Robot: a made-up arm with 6 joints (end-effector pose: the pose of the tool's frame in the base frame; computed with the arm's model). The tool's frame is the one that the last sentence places.
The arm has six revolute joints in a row. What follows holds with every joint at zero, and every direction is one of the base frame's.
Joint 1 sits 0.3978 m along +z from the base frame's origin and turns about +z.
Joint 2 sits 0.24 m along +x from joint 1 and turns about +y.
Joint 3 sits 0.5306 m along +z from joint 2 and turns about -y.
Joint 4 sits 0.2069 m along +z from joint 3 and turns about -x.
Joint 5 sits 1.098 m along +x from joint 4 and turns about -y.
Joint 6 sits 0.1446 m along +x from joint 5 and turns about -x.
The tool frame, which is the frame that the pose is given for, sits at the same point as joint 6; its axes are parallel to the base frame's.
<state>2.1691 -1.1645 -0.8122 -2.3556 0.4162 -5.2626</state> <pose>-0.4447 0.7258 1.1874 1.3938 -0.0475 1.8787</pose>
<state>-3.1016 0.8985 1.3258 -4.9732 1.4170 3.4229</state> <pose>-1.5668 -0.2009 1.4143 0.8877 -0.2999 -1.5662</pose>
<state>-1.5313 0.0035 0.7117 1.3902 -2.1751 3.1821</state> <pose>-0.0817 -0.8967 1.7301 2.0800 0.5028 2.7883</pose>
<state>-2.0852 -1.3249 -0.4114 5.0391 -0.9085 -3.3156</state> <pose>-0.0613 -0.3280 1.5706 -2.3071 -0.3386 -1.1714</pose>
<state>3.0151 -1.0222 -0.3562 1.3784 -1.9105 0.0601</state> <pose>-0.4801 0.1960 1.4653 -1.0270 0.3550 1.2830</pose>
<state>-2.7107 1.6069 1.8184 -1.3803 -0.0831 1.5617</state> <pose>-1.7593 -0.8217 0.8395 -0.1982 -0.1951 -2.6275</pose>
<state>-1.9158 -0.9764 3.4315 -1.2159 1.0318 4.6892</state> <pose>-0.0038 0.3335 -0.4983 1.2419 0.6176 2.9575</pose>
